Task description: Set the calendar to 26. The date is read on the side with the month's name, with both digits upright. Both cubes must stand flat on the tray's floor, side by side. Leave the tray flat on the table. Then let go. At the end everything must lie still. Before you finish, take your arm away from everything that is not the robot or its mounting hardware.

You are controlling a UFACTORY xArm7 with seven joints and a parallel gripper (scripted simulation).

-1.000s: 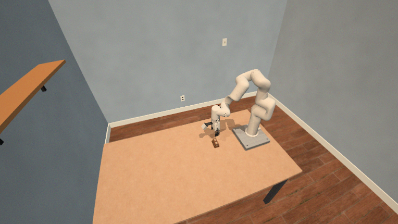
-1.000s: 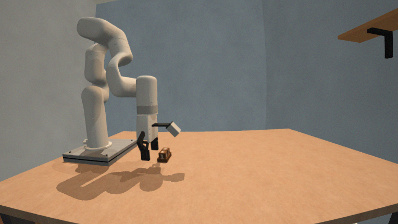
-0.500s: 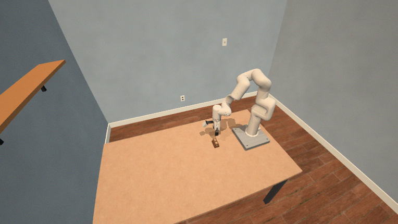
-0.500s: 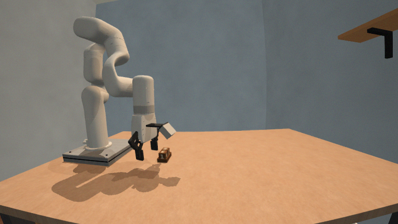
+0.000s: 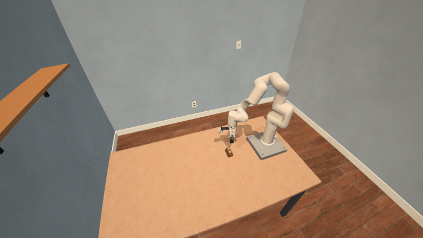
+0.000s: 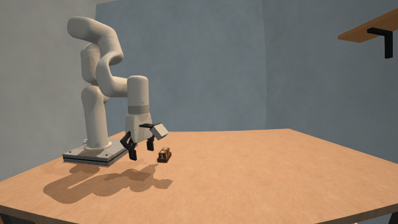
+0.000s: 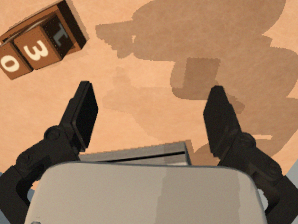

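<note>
Now: the brown cube 70 mm ahead of my hand, 100 mm to the left of it and 40 mm below it. Round my hand: brown tray: 70 mm ahead, 90 mm to the left, 60 mm below.
</note>
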